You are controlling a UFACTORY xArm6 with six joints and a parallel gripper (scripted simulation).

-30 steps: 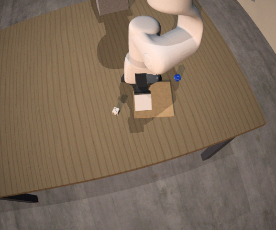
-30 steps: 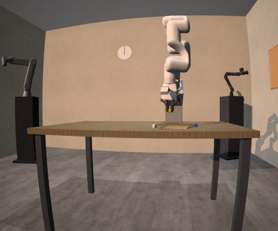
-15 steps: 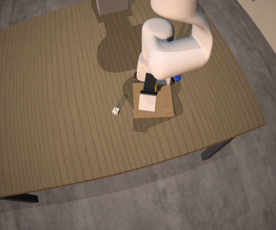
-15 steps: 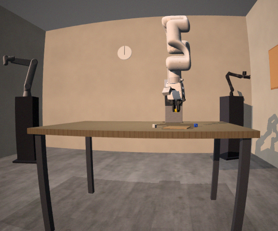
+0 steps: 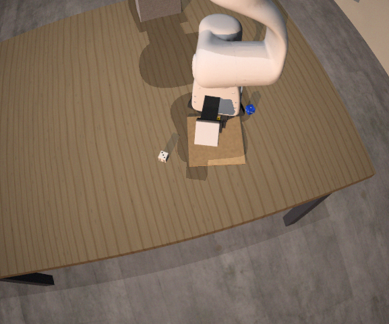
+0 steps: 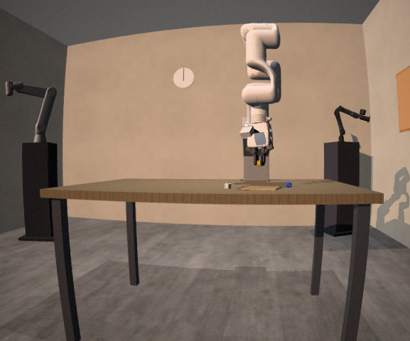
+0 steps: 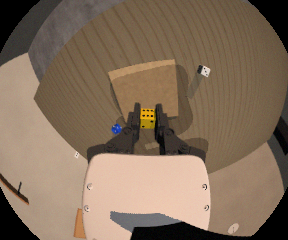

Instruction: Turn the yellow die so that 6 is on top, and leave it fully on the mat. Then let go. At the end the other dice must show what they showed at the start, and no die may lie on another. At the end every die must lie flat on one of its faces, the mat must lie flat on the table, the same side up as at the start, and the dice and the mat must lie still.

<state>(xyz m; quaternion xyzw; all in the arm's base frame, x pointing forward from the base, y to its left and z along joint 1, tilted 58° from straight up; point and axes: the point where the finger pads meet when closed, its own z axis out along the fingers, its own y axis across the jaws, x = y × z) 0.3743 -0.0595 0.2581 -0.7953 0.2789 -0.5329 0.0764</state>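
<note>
The yellow die lies 1 cm below my hand. Also, from my hand: white die: 12 cm to the right, 11 cm below, 4 cm behind; tan mat: 11 cm below, 1 cm to the left, 1 cm behind; blue die: 14 cm to the left, 11 cm below, 2 cm behind.
</note>
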